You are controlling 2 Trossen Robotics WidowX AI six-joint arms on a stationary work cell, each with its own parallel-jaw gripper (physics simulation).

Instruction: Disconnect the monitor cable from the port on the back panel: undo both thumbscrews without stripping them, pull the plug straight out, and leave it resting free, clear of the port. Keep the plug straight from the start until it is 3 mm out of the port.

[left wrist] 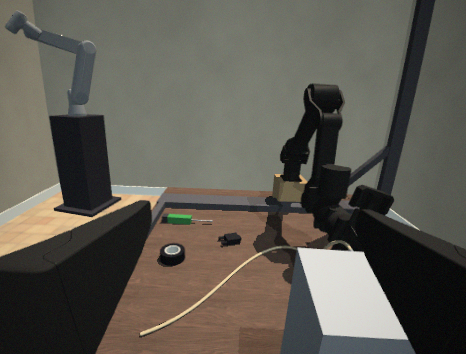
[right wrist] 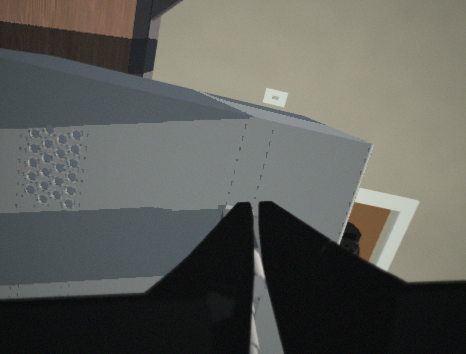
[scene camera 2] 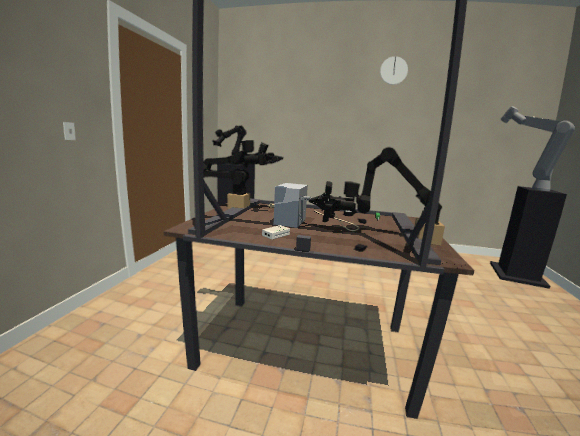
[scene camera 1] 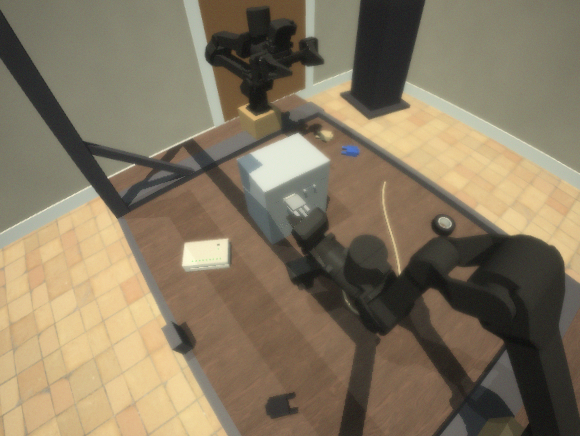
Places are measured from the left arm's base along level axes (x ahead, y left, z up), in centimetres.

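Pixels of known places: left gripper, fingertip midpoint: [left wrist: 255,215] [scene camera 2: 281,158] [scene camera 1: 308,67]; right gripper, fingertip midpoint: [right wrist: 254,215] [scene camera 2: 308,200] [scene camera 1: 288,216]; left arm's base at its link origin: [scene camera 2: 239,193] [scene camera 1: 259,108]; right arm's base at its link origin: [left wrist: 290,178].
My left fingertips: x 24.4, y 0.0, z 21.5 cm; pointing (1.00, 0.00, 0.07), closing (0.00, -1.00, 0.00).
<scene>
For each thing: its top centre in the pictures, then the offset to it from my left fingertips. "pt": a spot on its surface instead.
- grey case at its top centre: [left wrist: 386,284] [scene camera 1: 283,160] [scene camera 2: 292,185] dz -12.2, dx +10.2, dy -15.0 cm
- pale plug at its top centre: [right wrist: 261,296] [scene camera 1: 300,206] dz -16.4, dx +19.7, dy -18.1 cm
- cream cable at a spot on its surface: [left wrist: 220,286] [scene camera 1: 388,228] pt dz -30.4, dx +29.6, dy +2.1 cm
- white box at its top centre: [scene camera 1: 205,251] [scene camera 2: 276,228] dz -27.7, dx +9.0, dy -37.5 cm
- tape roll at its top centre: [left wrist: 172,249] [scene camera 1: 444,222] dz -28.5, dx +38.2, dy +13.4 cm
- green screwdriver at its top centre: [left wrist: 187,216] dz -28.7, dx +55.2, dy +12.9 cm
- black adapter at its top centre: [left wrist: 230,236] dz -29.1, dx +46.0, dy +0.4 cm
- blue part at its top centre: [scene camera 1: 350,148] dz -29.1, dx +2.6, dy +15.4 cm
- black part at its top centre: [scene camera 1: 280,406] dz -29.1, dx +44.6, dy -42.1 cm
The grey case [scene camera 1: 300,156] [scene camera 2: 289,210] [left wrist: 352,295] [right wrist: 305,155] stands upright on the table. The pale plug [scene camera 1: 296,201] [right wrist: 231,206] sits at its back panel; my fingers mostly hide it in the right wrist view. My right gripper [scene camera 1: 295,221] [scene camera 2: 310,200] [right wrist: 254,215] is at the plug, nearly closed with a narrow gap, and appears shut on a thumbscrew; the contact is hidden. The thread depth cannot be seen. The cream cable [scene camera 1: 392,235] [left wrist: 220,286] lies curved on the table. My left gripper [scene camera 1: 306,67] [scene camera 2: 282,158] [left wrist: 255,215] is open and empty, raised behind the case.
A white box [scene camera 1: 206,254] [scene camera 2: 276,232] lies beside the case. A tape roll [scene camera 1: 443,224] [left wrist: 172,254], a green screwdriver [left wrist: 180,219], a black adapter [left wrist: 231,239], a blue part [scene camera 1: 350,150] and a black part [scene camera 1: 281,405] lie on the table. Frame posts rise at its edges.
</scene>
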